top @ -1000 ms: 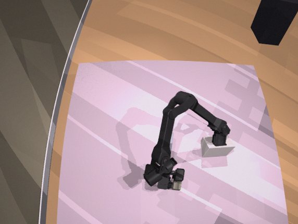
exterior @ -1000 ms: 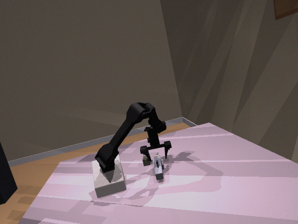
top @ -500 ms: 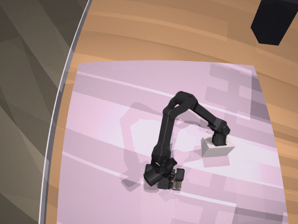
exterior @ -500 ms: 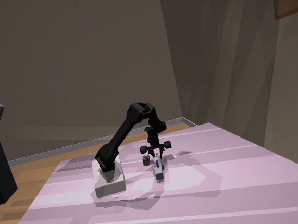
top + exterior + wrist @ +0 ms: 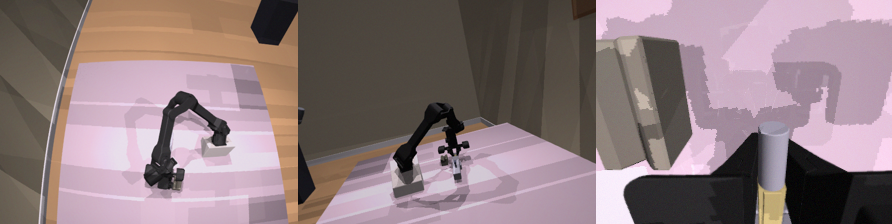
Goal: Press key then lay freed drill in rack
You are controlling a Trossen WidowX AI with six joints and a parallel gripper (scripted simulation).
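Now: gripper tip 1 cm past the drill, 4 cm to the left of it and 3 cm below it. Also, from my gripper tip: small dark piece 3 cm behind, 16 cm to the right, 4 cm above; rack 7 cm behind, 4 cm to the left.
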